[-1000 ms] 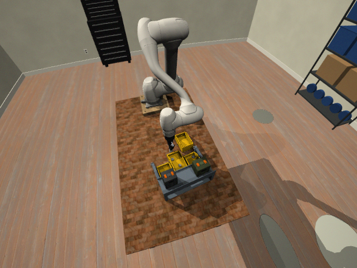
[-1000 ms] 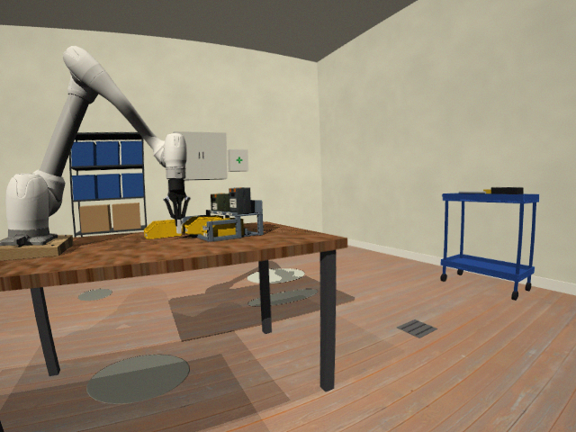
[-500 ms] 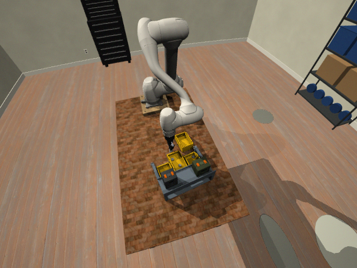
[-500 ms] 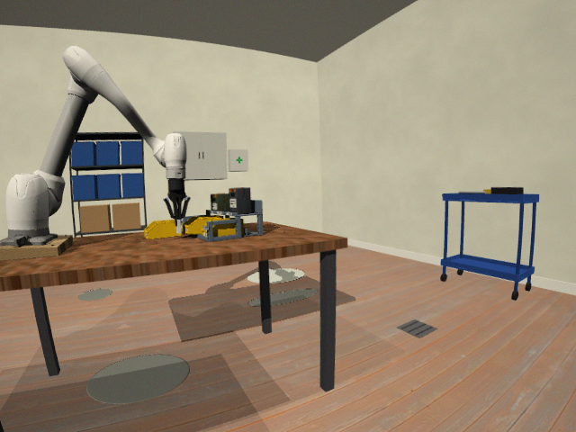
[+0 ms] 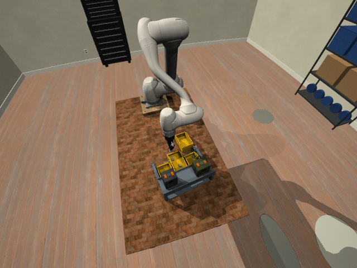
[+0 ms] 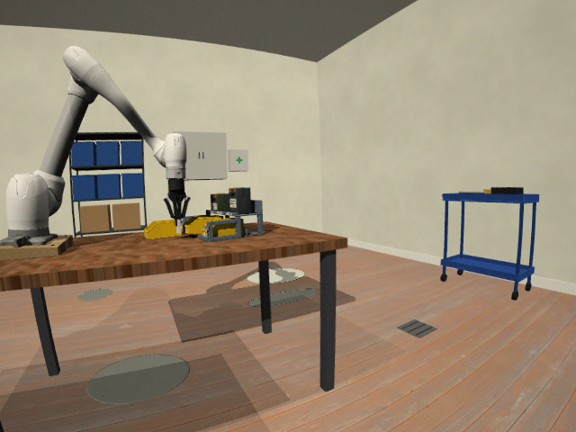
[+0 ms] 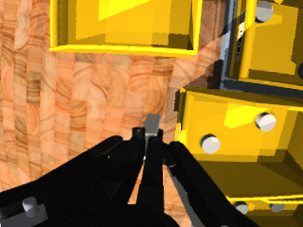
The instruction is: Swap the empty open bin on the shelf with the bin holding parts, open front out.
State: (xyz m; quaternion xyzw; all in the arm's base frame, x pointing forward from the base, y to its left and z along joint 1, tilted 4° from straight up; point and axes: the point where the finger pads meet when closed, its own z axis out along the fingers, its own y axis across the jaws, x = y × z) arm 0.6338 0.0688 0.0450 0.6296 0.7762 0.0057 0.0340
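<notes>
The shelf lip is 80 mm ahead of my hand, 50 mm below it and 20 mm to the left of it. From my hand the other things lie so: dark box: 290 mm ahead, 110 mm above, 60 mm to the right; board: 270 mm ahead, 60 mm to the left, 40 mm above; green box: 240 mm ahead, 170 mm to the left, 90 mm above.
</notes>
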